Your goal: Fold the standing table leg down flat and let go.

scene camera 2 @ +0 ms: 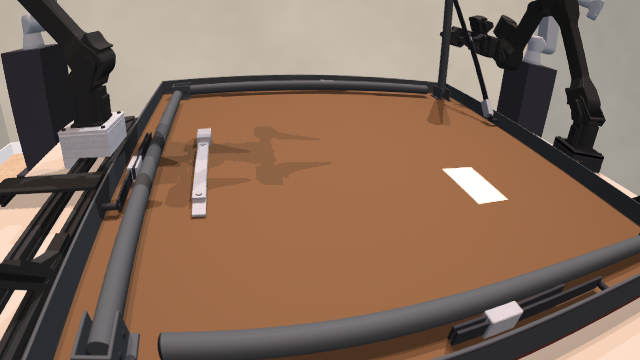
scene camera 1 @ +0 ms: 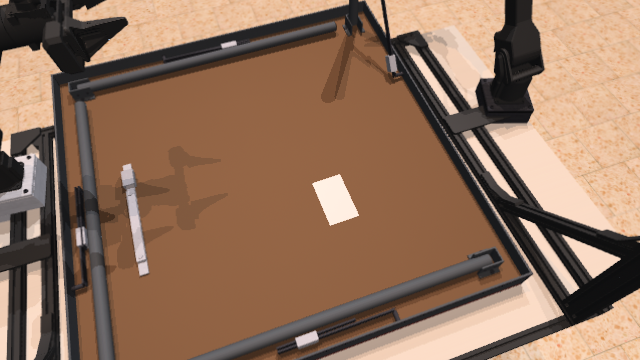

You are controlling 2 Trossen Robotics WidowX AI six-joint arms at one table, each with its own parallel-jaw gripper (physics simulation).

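Frame: origin at the left arm's base, x ahead, y left, z up, level; millimetres.
Where they show: left gripper, fingertip midpoint: point(scene camera 1: 125, 2); left arm's base at its link origin: point(scene camera 2: 92, 121) point(scene camera 1: 5, 178); right arm's base at its link origin: point(scene camera 2: 579, 146) point(scene camera 1: 506, 93).
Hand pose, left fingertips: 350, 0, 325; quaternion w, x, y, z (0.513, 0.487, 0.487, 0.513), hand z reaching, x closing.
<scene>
Things, the pixels of their top centre, and the offset from my left fingertips, as dx, dy, dz. "pt": a spot on its surface instead.
- standing table leg at a spot on its surface: point(scene camera 1: 353, 14) pt +437, +252, -300
- pale block at its top centre: point(scene camera 2: 488, 99) point(scene camera 1: 392, 56) +476, +86, -297
- pale bar at its top centre: point(scene camera 2: 201, 153) point(scene camera 1: 132, 212) -120, -134, -340
- white rectangle at a spot on its surface: point(scene camera 2: 475, 185) point(scene camera 1: 335, 201) pt +260, -203, -361
The standing table leg point(scene camera 1: 353, 14) point(scene camera 2: 444, 50) is a dark tube upright in its corner bracket. Its thin dark brace point(scene camera 1: 386, 27) point(scene camera 2: 471, 50) slants down to a pale block point(scene camera 1: 392, 63) point(scene camera 2: 487, 108) at the table's edge. My right gripper point(scene camera 2: 457, 35) is open, high up beside the leg in scene camera 2; part of it shows behind the leg and the brace. Whether it touches the leg cannot be told. My left gripper point(scene camera 1: 100, 46) is open and empty at the top left of scene camera 1, above the table's corner.
Three other legs point(scene camera 1: 215, 55) point(scene camera 1: 92, 200) point(scene camera 1: 350, 305) point(scene camera 2: 310, 86) point(scene camera 2: 127, 240) point(scene camera 2: 375, 322) lie flat along the rim. A pale bar point(scene camera 1: 135, 220) point(scene camera 2: 201, 170) and a white rectangle point(scene camera 1: 335, 200) point(scene camera 2: 475, 185) lie on the brown underside point(scene camera 1: 240, 150) point(scene camera 2: 325, 240).
</scene>
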